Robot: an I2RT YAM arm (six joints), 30 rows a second.
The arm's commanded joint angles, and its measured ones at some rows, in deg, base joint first. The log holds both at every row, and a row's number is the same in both.
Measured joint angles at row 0:
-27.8, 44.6, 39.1, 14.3, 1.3, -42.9
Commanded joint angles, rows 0 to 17:
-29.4, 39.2, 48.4, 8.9, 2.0, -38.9
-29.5, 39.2, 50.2, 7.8, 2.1, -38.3
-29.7, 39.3, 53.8, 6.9, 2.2, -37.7
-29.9, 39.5, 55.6, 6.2, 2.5, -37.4
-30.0, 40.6, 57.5, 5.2, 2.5, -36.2
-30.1, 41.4, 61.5, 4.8, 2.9, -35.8
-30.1, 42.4, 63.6, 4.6, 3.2, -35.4
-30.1, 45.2, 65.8, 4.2, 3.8, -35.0
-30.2, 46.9, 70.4, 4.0, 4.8, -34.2
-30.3, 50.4, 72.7, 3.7, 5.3, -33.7
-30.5, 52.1, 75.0, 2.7, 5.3, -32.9
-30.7, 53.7, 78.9, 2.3, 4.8, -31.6
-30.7, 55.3, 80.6, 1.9, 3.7, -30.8
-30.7, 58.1, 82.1, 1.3, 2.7, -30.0
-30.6, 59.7, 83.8, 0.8, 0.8, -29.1
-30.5, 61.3, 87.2, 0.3, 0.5, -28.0
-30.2, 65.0, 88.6, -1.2, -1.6, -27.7
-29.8, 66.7, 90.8, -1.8, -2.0, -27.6
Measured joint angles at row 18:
-30.4, 63.0, 81.6, -9.8, 1.5, -31.0
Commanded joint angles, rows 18 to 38:
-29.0, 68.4, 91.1, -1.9, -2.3, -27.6
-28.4, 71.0, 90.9, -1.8, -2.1, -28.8
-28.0, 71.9, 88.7, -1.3, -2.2, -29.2
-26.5, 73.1, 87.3, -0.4, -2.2, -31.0
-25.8, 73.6, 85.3, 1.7, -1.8, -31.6
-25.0, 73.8, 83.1, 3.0, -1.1, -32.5
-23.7, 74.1, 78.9, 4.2, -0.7, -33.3
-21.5, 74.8, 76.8, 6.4, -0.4, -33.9
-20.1, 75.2, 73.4, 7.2, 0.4, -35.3
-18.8, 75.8, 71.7, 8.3, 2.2, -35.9
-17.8, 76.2, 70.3, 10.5, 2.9, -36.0
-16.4, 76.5, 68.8, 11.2, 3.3, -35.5
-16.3, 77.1, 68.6, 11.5, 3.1, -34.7
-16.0, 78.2, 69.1, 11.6, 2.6, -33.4
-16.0, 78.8, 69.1, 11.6, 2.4, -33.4
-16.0, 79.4, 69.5, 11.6, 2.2, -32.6
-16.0, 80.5, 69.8, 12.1, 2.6, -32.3
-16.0, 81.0, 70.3, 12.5, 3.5, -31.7
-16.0, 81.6, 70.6, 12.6, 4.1, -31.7
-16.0, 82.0, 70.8, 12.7, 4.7, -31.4
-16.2, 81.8, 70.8, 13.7, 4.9, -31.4
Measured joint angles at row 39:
-16.0, 82.9, 68.1, 6.0, 2.9, -33.2
